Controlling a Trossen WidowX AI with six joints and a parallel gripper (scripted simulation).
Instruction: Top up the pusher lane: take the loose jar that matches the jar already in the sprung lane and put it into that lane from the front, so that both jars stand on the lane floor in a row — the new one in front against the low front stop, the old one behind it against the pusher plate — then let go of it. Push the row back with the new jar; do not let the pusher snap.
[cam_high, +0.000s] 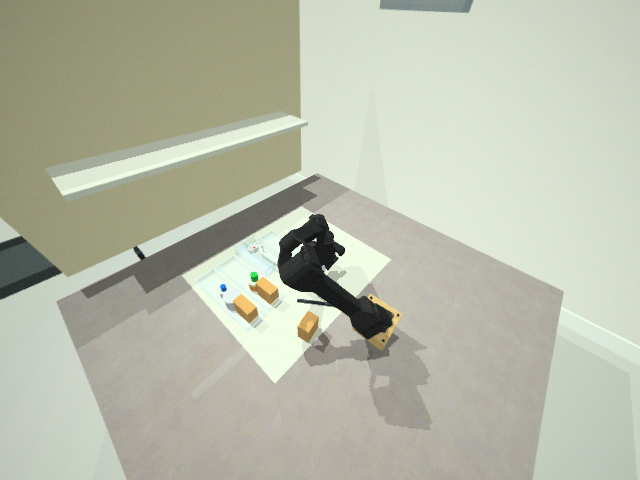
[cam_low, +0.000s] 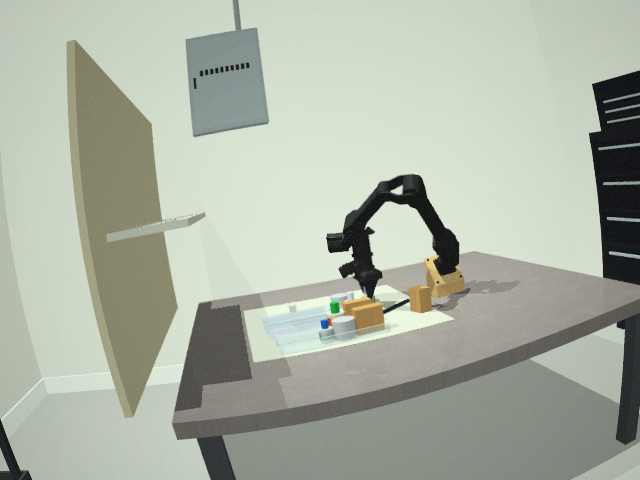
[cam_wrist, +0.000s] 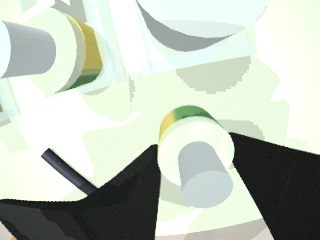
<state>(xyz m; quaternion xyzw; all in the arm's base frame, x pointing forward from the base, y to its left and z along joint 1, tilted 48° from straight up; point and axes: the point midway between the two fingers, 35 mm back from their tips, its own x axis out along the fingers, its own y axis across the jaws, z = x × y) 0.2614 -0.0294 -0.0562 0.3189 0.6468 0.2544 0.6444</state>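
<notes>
Now: the clear lane tray 230 mm ahead of my gripper tip, 80 mm to the left of it and 10 mm below it.
</notes>
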